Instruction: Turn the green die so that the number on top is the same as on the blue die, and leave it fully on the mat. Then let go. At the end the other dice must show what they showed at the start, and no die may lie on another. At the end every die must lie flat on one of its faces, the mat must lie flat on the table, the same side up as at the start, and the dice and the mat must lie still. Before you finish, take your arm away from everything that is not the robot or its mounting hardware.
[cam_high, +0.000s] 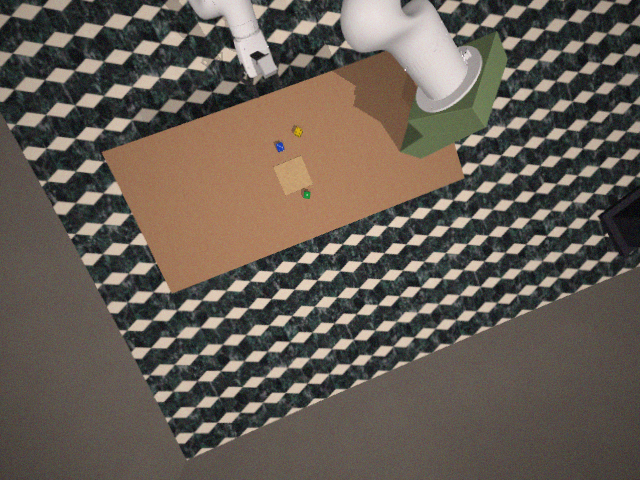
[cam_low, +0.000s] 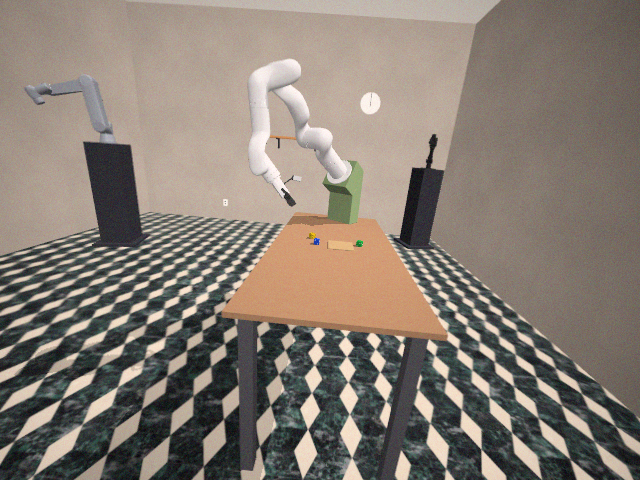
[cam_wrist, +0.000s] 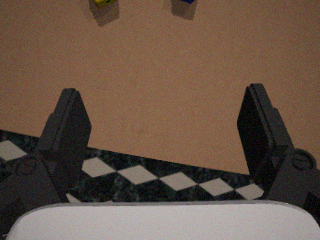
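The yellow die lies 19 cm below my hand, 13 cm to the left of it and 4 cm behind it. Also, from my hand: green die: 38 cm to the left, 19 cm below, 9 cm ahead; tan mat: 27 cm to the left, 21 cm below, 9 cm ahead; blue die: 19 cm below, 14 cm to the left, 6 cm ahead.
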